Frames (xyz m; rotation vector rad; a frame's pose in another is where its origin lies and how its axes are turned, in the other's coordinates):
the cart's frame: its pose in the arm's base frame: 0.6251 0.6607 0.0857 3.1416 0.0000 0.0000
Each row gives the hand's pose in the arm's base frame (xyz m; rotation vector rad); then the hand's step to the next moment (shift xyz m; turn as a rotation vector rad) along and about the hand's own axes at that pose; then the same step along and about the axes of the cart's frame.
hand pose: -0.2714 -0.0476 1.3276 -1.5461 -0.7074 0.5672
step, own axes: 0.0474 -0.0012 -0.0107 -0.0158 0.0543 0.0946
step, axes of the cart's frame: 0.0402 -0.0270 -0.0047 -0.0730 -0.0521 0.0640
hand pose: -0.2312 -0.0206 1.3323 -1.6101 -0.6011 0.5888
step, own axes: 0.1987 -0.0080 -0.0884 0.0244 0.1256 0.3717
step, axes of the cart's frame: 0.2052 -0.0716 -0.0107 -0.2278 -0.2730 0.1675
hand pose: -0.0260 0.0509 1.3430 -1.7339 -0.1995 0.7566
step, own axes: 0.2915 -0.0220 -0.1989 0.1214 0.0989 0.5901
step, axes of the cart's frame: 0.3469 0.0070 0.0680 -0.2726 -0.5063 0.2053
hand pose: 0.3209 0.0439 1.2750 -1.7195 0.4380 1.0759
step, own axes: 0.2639 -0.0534 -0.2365 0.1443 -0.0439 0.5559
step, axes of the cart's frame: 0.2863 0.1364 0.1669 -0.1430 -0.5399 0.1409
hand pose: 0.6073 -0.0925 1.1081 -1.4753 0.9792 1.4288
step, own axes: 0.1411 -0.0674 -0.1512 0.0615 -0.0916 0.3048
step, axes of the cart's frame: 0.1215 0.1163 0.1380 -0.0158 -0.3188 0.0563
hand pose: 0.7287 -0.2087 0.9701 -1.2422 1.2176 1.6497
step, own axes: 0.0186 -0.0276 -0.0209 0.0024 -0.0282 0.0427
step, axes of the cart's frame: 0.0262 0.0119 0.0268 0.0136 -0.0490 0.0058
